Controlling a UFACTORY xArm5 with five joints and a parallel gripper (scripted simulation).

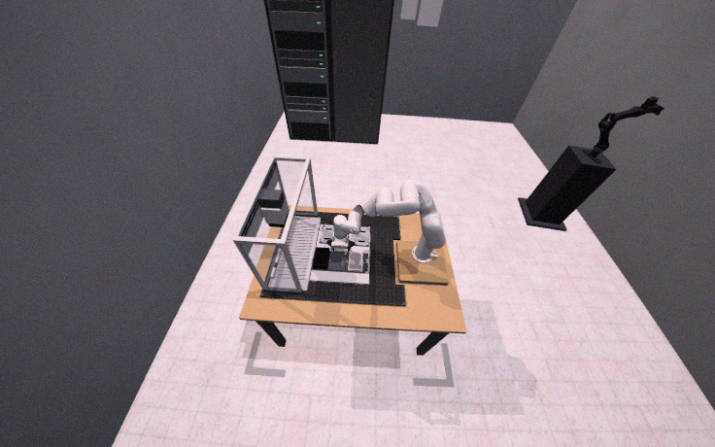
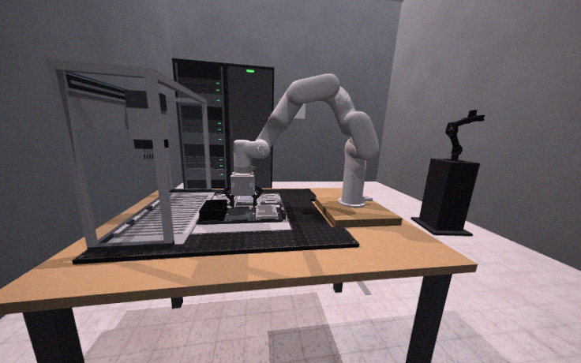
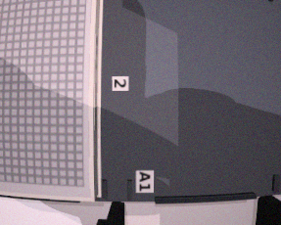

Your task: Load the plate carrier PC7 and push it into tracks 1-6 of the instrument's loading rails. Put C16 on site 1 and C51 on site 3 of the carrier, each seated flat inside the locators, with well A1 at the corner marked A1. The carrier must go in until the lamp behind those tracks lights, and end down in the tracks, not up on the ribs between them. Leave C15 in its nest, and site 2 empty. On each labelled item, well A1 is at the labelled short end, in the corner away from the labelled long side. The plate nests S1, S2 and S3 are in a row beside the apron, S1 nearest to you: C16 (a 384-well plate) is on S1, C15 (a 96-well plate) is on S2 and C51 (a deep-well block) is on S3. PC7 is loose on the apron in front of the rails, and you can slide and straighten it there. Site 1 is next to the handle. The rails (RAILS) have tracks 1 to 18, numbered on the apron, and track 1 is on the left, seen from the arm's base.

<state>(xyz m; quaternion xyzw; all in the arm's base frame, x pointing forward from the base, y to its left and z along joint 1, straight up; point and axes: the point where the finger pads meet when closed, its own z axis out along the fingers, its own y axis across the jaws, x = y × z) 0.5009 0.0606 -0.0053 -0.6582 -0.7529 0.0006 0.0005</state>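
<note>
Now: the grey plate carrier PC7 1 cm behind my hand and 8 cm to the left of it. From my hand the other things lie so: post (16 cm ahead, 31 cm to the left, 23 cm above); then 96-well plate C15 (11 cm to the right).
</note>
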